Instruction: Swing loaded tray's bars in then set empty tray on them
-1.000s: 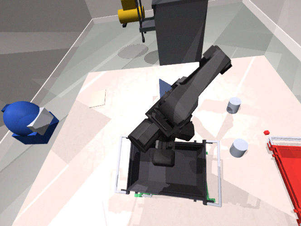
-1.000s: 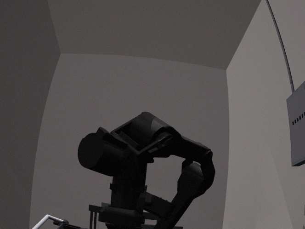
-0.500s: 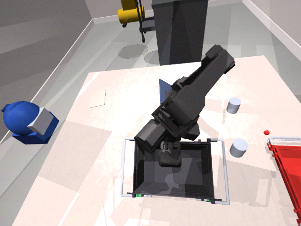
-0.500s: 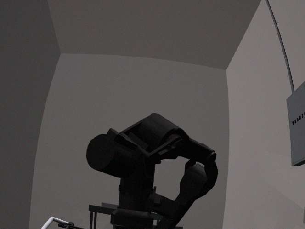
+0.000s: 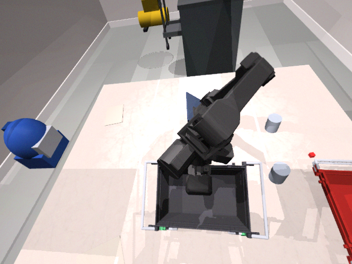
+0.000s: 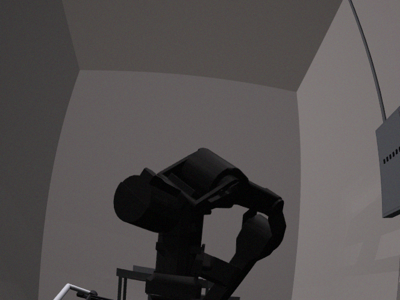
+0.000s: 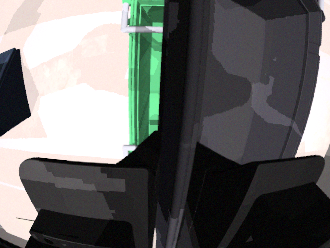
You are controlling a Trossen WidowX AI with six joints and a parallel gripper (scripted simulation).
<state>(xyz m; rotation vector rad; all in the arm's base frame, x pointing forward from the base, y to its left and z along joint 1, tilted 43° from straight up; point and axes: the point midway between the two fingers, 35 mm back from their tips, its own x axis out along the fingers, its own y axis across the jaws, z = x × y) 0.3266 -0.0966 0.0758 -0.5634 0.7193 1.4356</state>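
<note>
Now: the black tray 70 mm ahead of my gripper tip and 10 mm to the right of it. Also, from my gripper tip: red block: 130 mm behind, 440 mm to the left, 170 mm below.
</note>
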